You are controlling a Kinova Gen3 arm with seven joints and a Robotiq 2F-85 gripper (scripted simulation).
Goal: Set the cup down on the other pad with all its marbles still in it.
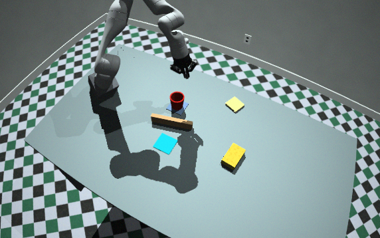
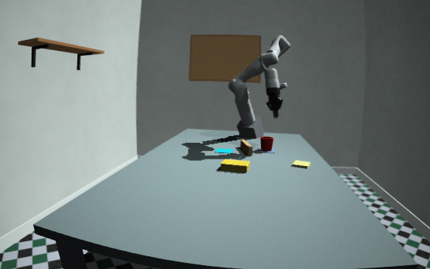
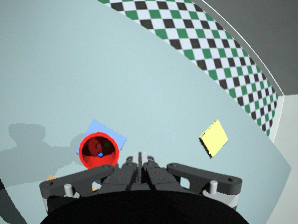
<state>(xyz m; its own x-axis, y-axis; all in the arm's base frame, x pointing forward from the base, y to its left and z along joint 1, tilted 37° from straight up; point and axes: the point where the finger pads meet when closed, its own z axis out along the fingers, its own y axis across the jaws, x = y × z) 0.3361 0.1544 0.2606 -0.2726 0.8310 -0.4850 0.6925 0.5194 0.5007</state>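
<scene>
The red cup lies 40 mm behind my hand, 30 mm to the right of it and 180 mm below it. Also, from my hand: wooden rail (30 mm behind, 150 mm to the right, 200 mm below); flat pale yellow block (260 mm ahead, 60 mm to the left, 200 mm below); blue marble (30 mm behind, 50 mm to the right, 190 mm below).
</scene>
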